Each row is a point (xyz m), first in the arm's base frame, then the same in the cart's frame.
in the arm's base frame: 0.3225 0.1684 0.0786
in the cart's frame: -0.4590 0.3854 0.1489
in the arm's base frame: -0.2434 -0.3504 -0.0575
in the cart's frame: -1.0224 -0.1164 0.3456
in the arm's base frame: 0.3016 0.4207 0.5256
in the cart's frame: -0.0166 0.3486 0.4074
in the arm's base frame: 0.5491 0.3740 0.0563
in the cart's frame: -0.2961 0.6249 0.0480
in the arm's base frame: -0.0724 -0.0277 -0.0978
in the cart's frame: -0.8571 0.2117 0.3409
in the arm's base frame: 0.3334 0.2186 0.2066
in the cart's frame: -0.3325 0.3617 0.1985
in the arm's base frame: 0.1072 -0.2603 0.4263
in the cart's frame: -0.4362 -0.2015 0.2264
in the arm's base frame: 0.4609 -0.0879 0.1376
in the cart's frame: -0.4405 0.1858 -0.0705
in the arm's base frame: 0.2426 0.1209 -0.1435
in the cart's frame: -0.6925 0.4418 0.1326
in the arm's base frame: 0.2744 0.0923 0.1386
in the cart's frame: -0.4610 0.2794 0.1705
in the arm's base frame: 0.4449 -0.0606 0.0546
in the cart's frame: -0.5049 0.2470 -0.0672
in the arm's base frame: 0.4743 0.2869 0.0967
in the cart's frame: -0.3303 0.5130 0.0815
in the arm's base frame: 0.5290 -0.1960 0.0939
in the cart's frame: -0.4834 0.1403 -0.1901
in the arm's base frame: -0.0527 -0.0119 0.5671
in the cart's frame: -0.3067 -0.1190 0.5154
